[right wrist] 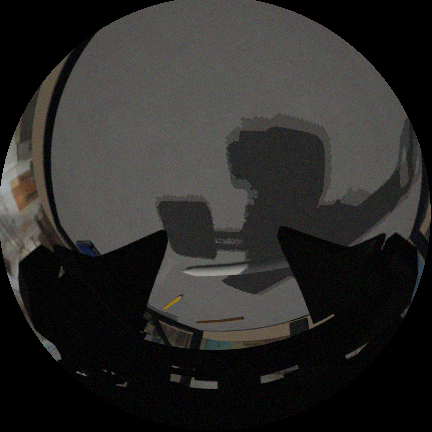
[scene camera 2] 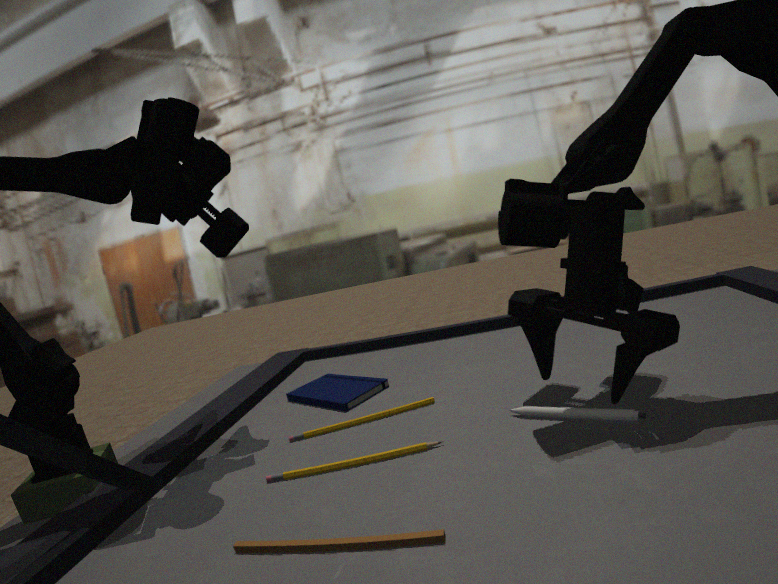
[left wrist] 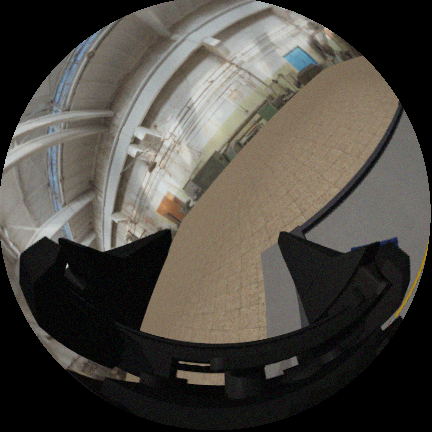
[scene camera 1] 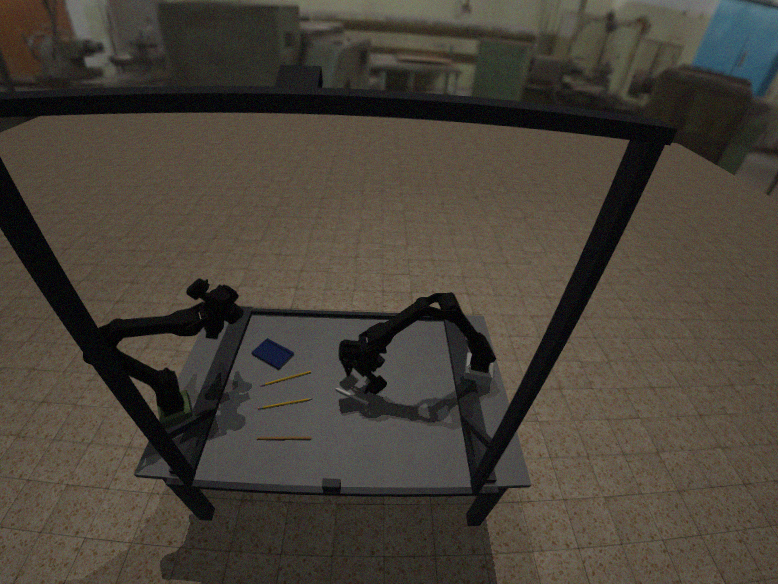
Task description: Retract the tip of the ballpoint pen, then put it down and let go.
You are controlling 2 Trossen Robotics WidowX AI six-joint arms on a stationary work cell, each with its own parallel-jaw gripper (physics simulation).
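Places are measured from the left arm's base along level axes (x down, y right, z back), in centimetres.
Pixels of known places: left gripper, fingertip midpoint: (scene camera 2: 206,209) (left wrist: 226,236); right gripper, fingertip midpoint: (right wrist: 223,234) (scene camera 2: 578,390) (scene camera 1: 356,384); left arm's base at its link origin: (scene camera 1: 173,405); right arm's base at its link origin: (scene camera 1: 479,364).
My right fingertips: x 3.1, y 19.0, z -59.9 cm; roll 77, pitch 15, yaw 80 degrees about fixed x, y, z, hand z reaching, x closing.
Observation:
Ahead of a thing's pixels: the offset from my right fingertips to its middle. Level surfaces: height alone.
The ballpoint pen @[dy +3.3, dx +0.4, dz +3.8 cm] (scene camera 1: 350,394) (scene camera 2: 578,413) (right wrist: 215,270), pale grey, lies flat on the table; its pointed end is at the left and a small dark end at the right in scene camera 2. Whether the writing tip sticks out is too small to tell. My right gripper (scene camera 2: 581,389) (right wrist: 223,234) is open and empty, fingers pointing down above the pen and apart from it. In the right wrist view its right-hand finger hides part of the pen. My left gripper (left wrist: 226,236) is open and empty, raised over the table's left side, far from the pen.
On the table @[dx +0.9 cm] (scene camera 1: 389,452) lie a blue notebook @[dy -28.7, dx +0.3, dz +21.8 cm] (scene camera 1: 272,353) (scene camera 2: 338,392), two yellow pencils @[dy -15.0, dx +0.6, dz +21.5 cm] (scene camera 2: 361,419) @[dy -5.0, dx +0.6, dz +25.3 cm] (scene camera 2: 355,462) and an orange-brown stick @[dy +7.2, dx +0.6, dz +30.4 cm] (scene camera 1: 284,438) (scene camera 2: 339,541), all left of the pen. Dark frame posts (scene camera 1: 565,301) (scene camera 1: 56,276) stand at the table's sides.

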